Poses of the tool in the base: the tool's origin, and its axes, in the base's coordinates. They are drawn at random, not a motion.
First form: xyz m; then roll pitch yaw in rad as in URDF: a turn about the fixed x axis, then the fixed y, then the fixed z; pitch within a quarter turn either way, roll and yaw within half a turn.
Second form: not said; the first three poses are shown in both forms.
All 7 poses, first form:
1: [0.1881 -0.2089 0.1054 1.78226 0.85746 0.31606]
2: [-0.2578 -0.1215 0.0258 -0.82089 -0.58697 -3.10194]
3: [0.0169 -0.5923 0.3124 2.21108 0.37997 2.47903]
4: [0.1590 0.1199 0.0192 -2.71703 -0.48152 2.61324]
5: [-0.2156 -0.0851 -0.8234 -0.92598 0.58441 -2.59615]
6: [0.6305 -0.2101 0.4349 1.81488 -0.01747 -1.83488]
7: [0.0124 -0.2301 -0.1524 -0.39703 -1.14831 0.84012]
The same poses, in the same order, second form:
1: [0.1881 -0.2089 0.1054 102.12 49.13 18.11]
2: [-0.2578 -0.1215 0.0258 -47.03 -33.63 -177.73]
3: [0.0169 -0.5923 0.3124 126.69 21.77 142.04]
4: [0.1590 0.1199 0.0192 -155.67 -27.59 149.73]
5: [-0.2156 -0.0851 -0.8234 -53.05 33.48 -148.75]
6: [0.6305 -0.2101 0.4349 103.98 -1.00 -105.13]
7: [0.0124 -0.2301 -0.1524 -22.75 -65.79 48.14]
